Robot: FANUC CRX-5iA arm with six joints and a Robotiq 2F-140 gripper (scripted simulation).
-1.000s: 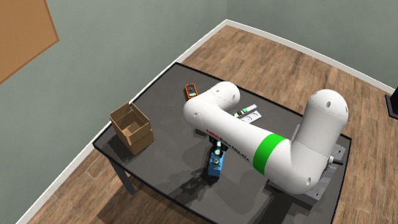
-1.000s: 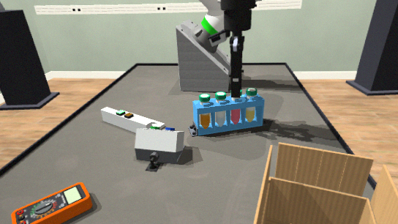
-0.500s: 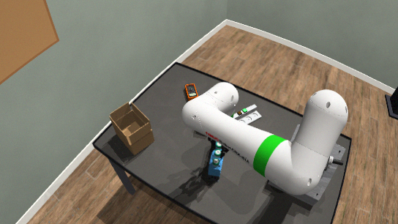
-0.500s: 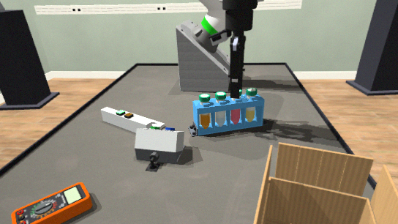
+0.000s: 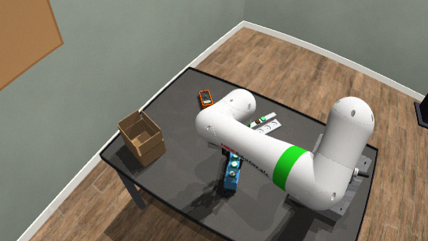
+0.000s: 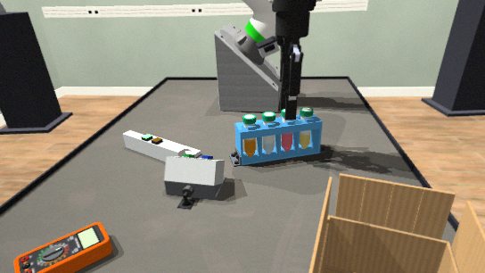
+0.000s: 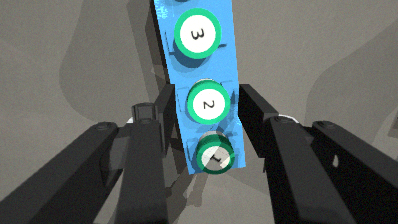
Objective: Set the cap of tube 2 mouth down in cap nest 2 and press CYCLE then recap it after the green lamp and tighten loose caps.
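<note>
The cap 2 lies 3 cm below my hand. The rest, counted from my hand: cap 1 (1 cm behind, 5 cm to the left, 3 cm below); then cap 4 (2 cm ahead, 10 cm to the right, 3 cm below); then cap 3 (1 cm ahead, 5 cm to the right, 3 cm below).
</note>
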